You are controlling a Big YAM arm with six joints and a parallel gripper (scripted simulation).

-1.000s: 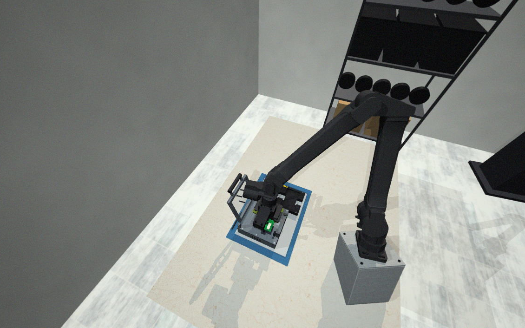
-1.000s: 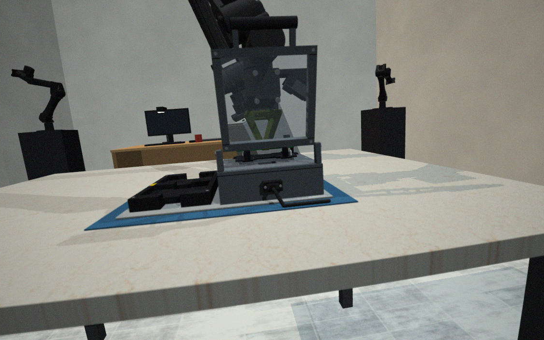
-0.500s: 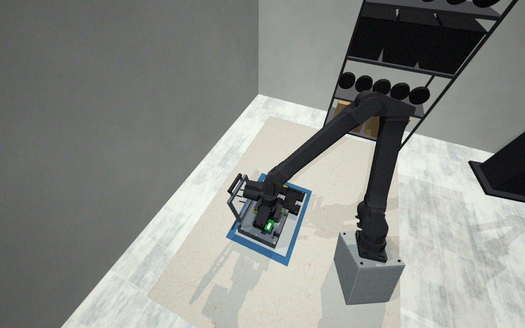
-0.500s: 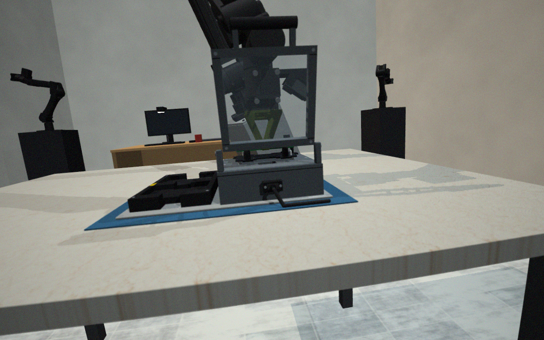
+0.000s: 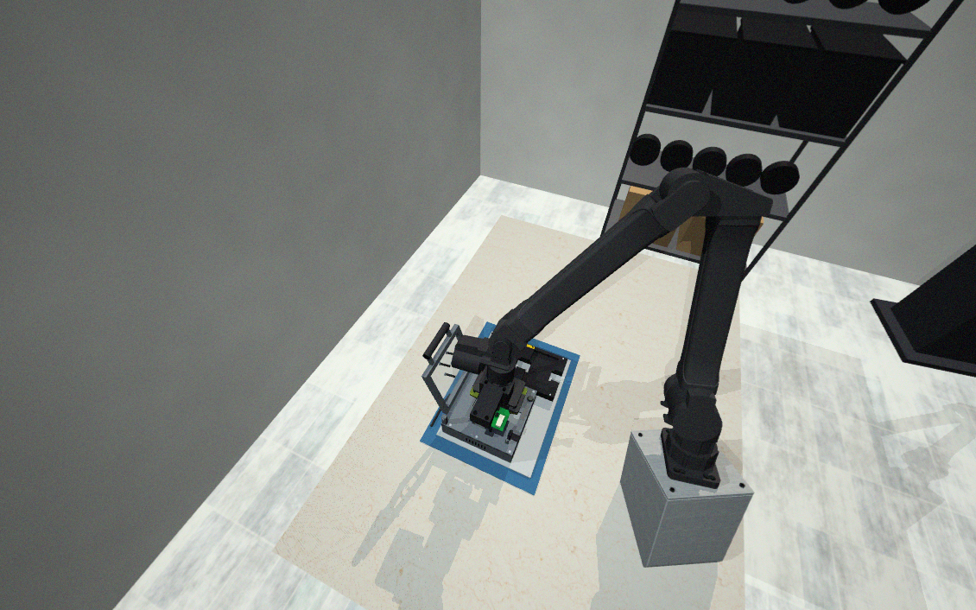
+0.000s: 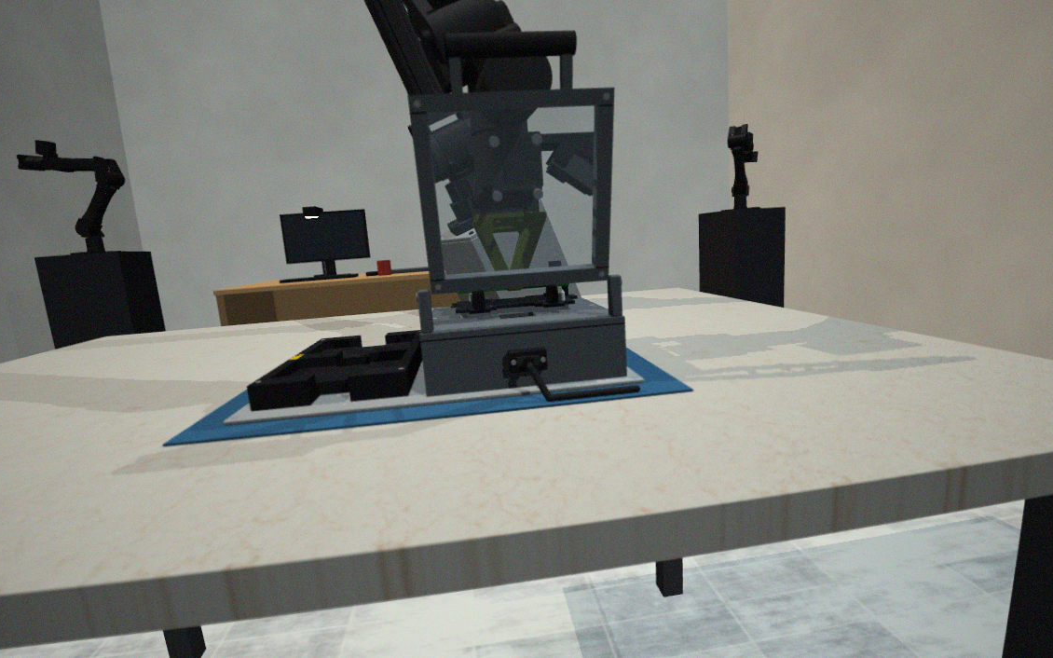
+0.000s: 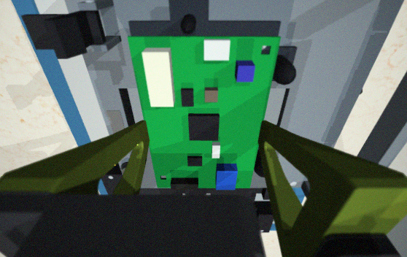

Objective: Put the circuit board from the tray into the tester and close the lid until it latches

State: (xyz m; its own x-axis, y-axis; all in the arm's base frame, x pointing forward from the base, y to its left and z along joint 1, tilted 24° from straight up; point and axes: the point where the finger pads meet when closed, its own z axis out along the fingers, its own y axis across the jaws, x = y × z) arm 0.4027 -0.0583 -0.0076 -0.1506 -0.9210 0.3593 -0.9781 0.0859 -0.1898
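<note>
Right now the green circuit board is right at my hand. Also, from my hand: latch hook 70 mm to the left, 50 mm behind; dark plate 20 mm below, 10 mm to the left, 10 mm ahead; clear lid 120 mm ahead, 90 mm above, 20 mm to the right.
</note>
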